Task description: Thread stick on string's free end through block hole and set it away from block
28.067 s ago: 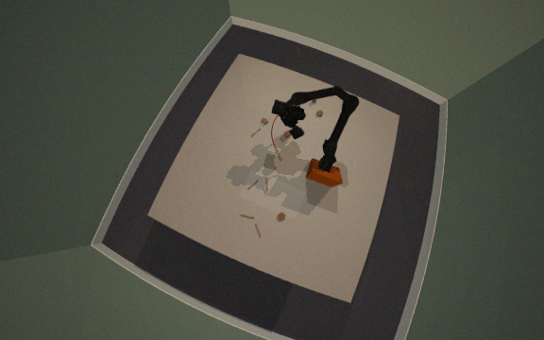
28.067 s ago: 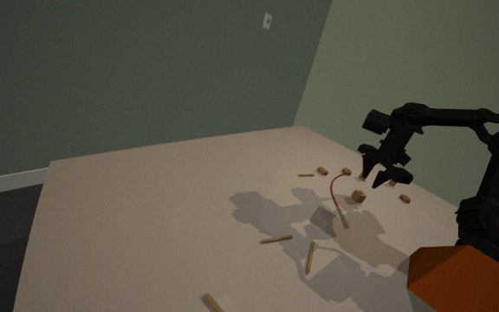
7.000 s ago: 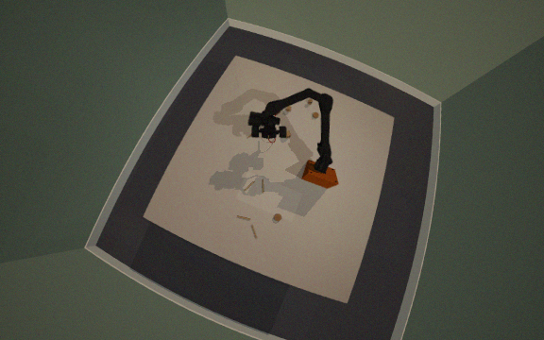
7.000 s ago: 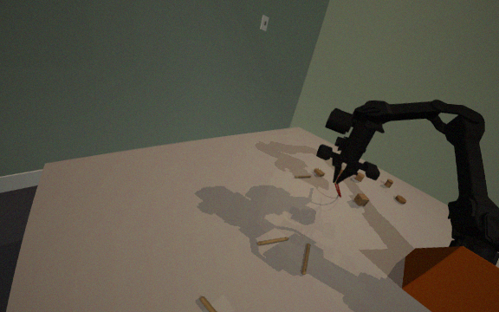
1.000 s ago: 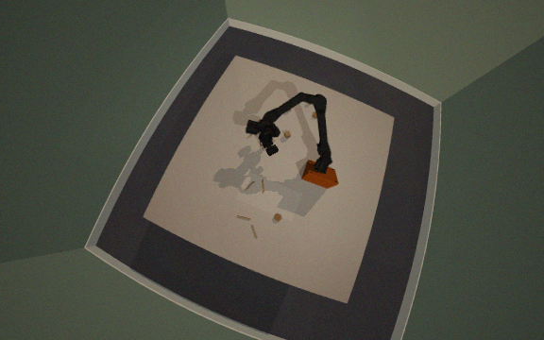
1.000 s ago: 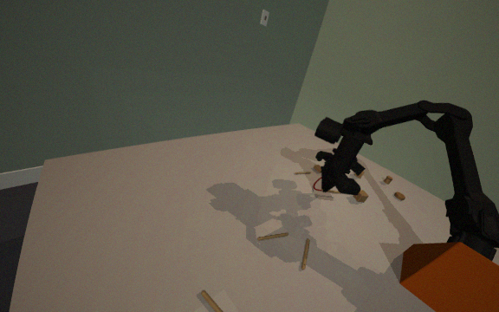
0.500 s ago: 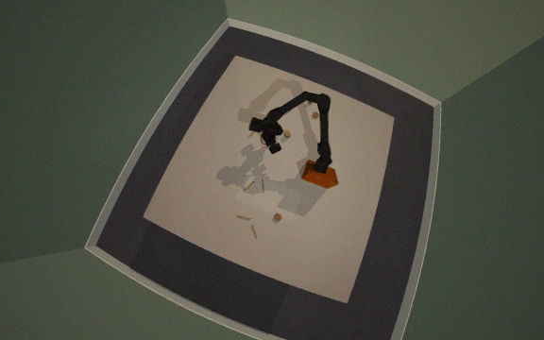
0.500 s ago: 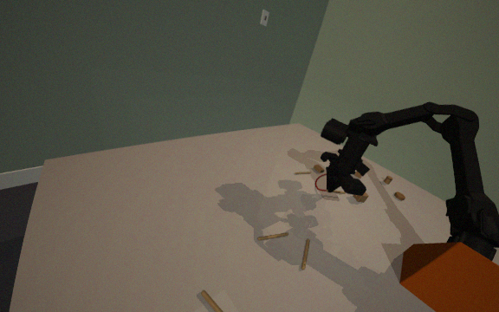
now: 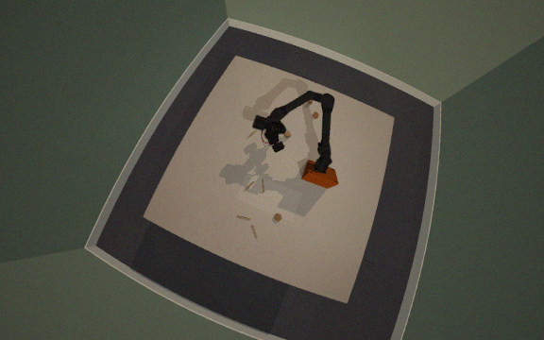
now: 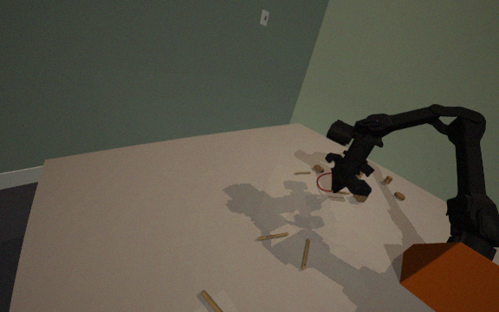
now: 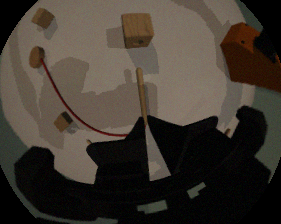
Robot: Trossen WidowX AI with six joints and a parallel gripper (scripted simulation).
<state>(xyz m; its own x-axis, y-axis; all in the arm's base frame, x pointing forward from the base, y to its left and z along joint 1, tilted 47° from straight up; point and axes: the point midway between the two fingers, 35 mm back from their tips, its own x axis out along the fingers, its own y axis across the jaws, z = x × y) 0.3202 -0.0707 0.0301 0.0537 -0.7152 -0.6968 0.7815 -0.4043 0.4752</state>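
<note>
My gripper tip is now 70 mm past the small wooden block and 90 mm to the left of it. Round my gripper tip: thin wooden stick 10 mm behind, 10 mm to the right; then round button 50 mm ahead, 230 mm to the right, 10 mm below.
</note>
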